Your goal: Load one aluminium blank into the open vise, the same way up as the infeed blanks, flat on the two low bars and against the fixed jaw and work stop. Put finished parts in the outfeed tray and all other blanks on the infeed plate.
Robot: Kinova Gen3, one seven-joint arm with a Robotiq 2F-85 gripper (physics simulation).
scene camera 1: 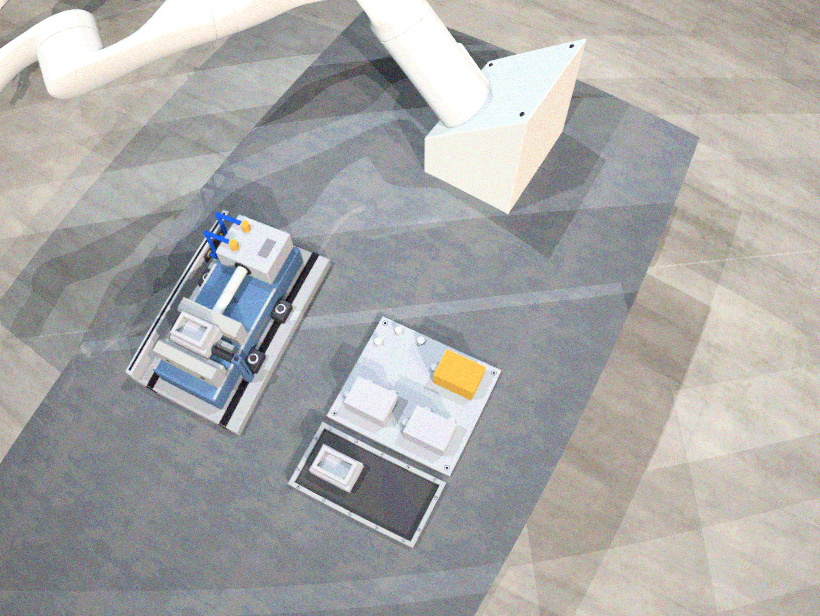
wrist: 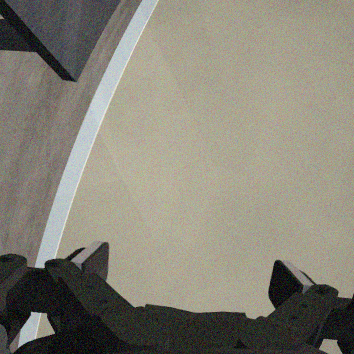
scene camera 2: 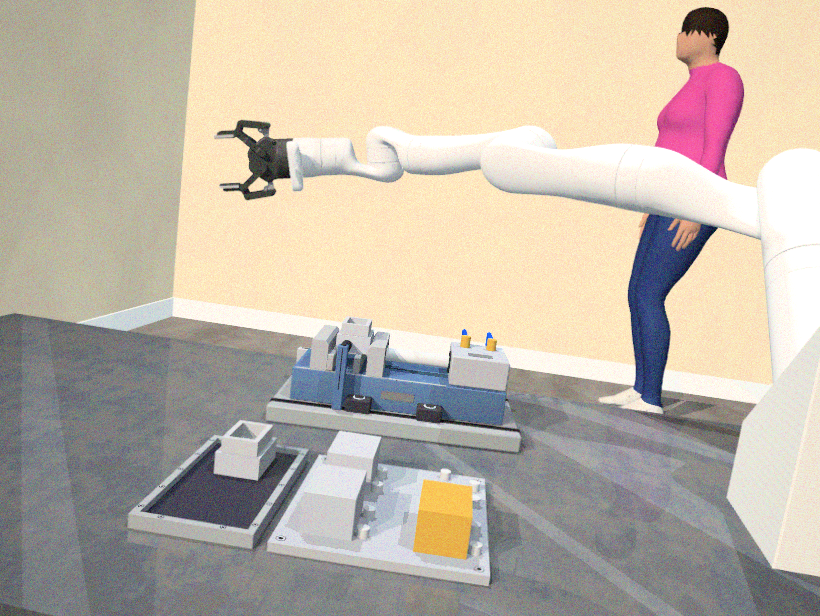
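Note:
The vise (scene camera 1: 261, 301) (scene camera 2: 437, 396) holds a pale part (scene camera 1: 193, 331) (scene camera 2: 355, 336) with an open pocket on top, between its jaws; whether both jaws touch it is unclear, and the low bars are hidden. The work stop (scene camera 1: 242, 367) (scene camera 2: 340, 376) stands beside it. A similar pocketed part (scene camera 1: 336, 468) (scene camera 2: 245, 449) sits pocket up in the outfeed tray (scene camera 1: 426, 515) (scene camera 2: 192, 528). Two plain pale blanks (scene camera 1: 371, 399) (scene camera 1: 429, 428) (scene camera 2: 354, 452) (scene camera 2: 331, 503) stand on the infeed plate (scene camera 1: 464, 431) (scene camera 2: 391, 545). My gripper (scene camera 2: 226, 161) (wrist: 190, 270) is open and empty, high above the table and pointing sideways.
An orange block (scene camera 1: 458, 374) (scene camera 2: 444, 517) stands on the infeed plate among small pins. The vise's end housing (scene camera 1: 258, 246) (scene camera 2: 478, 366) carries orange fittings and blue hoses. A person in a pink top (scene camera 2: 702, 112) stands behind the arm. A wall (wrist: 225, 150) fills much of the wrist view.

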